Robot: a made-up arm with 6 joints.
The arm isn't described. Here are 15 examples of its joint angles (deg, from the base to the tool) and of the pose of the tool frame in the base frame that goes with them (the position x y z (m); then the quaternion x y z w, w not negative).
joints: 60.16 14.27 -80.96 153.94 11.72 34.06
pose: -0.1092 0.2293 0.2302 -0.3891 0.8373 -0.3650 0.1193
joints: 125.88 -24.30 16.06 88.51 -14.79 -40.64
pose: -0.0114 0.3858 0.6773 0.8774 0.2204 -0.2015 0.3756
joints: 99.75 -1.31 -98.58 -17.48 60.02 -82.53
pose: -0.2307 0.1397 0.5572 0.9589 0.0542 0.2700 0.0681
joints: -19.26 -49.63 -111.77 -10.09 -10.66 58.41
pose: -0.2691 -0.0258 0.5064 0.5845 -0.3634 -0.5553 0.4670
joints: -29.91 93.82 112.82 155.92 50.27 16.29
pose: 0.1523 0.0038 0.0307 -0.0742 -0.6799 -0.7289 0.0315
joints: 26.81 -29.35 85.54 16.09 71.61 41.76
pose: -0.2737 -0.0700 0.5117 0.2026 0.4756 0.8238 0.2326
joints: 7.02 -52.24 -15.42 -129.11 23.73 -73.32
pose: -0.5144 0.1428 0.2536 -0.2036 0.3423 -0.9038 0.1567
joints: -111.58 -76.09 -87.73 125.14 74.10 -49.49
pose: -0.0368 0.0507 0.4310 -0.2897 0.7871 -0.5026 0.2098
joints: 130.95 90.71 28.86 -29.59 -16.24 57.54
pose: -0.1801 0.0773 -0.0401 -0.5473 -0.2088 -0.0421 0.8094
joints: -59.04 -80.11 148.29 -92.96 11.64 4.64
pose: -0.1603 -0.1929 0.2603 0.4516 -0.6415 0.2420 0.5709
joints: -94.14 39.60 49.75 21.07 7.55 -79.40
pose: 0.0877 0.3570 0.1910 0.0412 -0.3616 0.2955 0.8833
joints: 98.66 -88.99 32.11 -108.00 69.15 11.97
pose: -0.1276 0.5267 0.1637 0.3483 -0.1276 0.7636 0.5286
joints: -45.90 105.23 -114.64 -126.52 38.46 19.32
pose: -0.1261 0.0259 0.1491 0.4417 0.7528 -0.1735 0.4561
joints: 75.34 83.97 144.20 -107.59 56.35 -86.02
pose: -0.1977 0.1028 0.2556 0.4755 0.8751 0.0868 0.0243
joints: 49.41 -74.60 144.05 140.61 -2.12 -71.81
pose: -0.6532 0.1258 0.2826 -0.4991 0.4563 0.2274 0.7007
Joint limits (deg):
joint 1: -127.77..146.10
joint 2: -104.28..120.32
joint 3: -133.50..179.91
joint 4: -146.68..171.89
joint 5: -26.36..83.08
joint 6: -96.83..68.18
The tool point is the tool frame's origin. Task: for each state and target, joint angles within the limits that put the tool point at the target. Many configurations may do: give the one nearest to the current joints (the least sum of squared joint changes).
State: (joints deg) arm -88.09 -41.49 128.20 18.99 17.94 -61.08
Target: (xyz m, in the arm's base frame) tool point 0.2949 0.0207 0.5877
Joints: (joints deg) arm -108.98 -51.95 106.59 54.38 36.06 -66.46
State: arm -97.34 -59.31 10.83 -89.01 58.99 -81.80
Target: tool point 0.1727 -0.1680 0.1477
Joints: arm -114.86 -84.25 7.53 -94.77 51.32 -78.98
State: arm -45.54 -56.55 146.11 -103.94 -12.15 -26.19
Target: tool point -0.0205 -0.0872 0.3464
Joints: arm -70.60 -51.96 138.73 -70.52 -26.36 -16.37
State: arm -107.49 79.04 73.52 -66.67 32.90 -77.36
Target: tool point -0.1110 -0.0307 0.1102
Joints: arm -76.61 97.32 95.28 -66.73 54.61 -86.17
